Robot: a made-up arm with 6 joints.
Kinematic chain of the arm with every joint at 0, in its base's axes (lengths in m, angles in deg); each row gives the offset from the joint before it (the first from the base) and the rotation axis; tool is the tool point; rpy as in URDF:
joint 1: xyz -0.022 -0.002 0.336 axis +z
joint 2: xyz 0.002 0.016 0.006 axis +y
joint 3: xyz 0 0.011 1.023 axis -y
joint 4: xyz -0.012 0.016 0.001 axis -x
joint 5: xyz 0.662 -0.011 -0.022 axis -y
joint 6: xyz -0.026 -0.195 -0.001 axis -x
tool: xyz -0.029 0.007 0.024 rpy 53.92 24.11 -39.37
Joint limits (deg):
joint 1: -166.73..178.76
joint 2: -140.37..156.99
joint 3: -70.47..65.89
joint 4: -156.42..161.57
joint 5: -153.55..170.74
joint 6: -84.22..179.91
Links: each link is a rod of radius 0.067 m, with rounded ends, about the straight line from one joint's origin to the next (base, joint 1, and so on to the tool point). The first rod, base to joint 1, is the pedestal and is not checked.
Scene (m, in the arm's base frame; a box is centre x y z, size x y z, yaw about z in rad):
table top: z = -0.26
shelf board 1: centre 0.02 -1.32 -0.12 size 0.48 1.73 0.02 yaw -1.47
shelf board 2: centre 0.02 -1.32 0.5 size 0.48 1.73 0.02 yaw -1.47
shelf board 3: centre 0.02 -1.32 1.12 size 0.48 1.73 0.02 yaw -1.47
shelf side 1: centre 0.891 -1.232 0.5 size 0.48 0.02 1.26 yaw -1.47
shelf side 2: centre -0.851 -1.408 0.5 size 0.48 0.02 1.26 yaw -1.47
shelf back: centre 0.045 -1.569 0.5 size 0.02 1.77 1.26 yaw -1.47
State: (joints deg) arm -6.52 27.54 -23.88 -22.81 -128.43 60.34
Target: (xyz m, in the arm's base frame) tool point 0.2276 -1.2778 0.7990
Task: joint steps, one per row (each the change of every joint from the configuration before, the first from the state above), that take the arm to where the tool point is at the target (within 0.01 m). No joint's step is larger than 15 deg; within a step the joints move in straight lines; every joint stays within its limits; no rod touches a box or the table.
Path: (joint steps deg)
1: -13.26 2.77 7.98 2.27 -0.05 -0.12
2: -13.26 2.76 7.98 2.26 -0.05 -0.13
3: -13.25 2.77 7.98 2.27 -0.05 -0.12
4: -13.26 2.76 7.98 2.27 -0.05 -0.12
5: -13.26 2.77 7.98 2.27 -0.04 -0.13

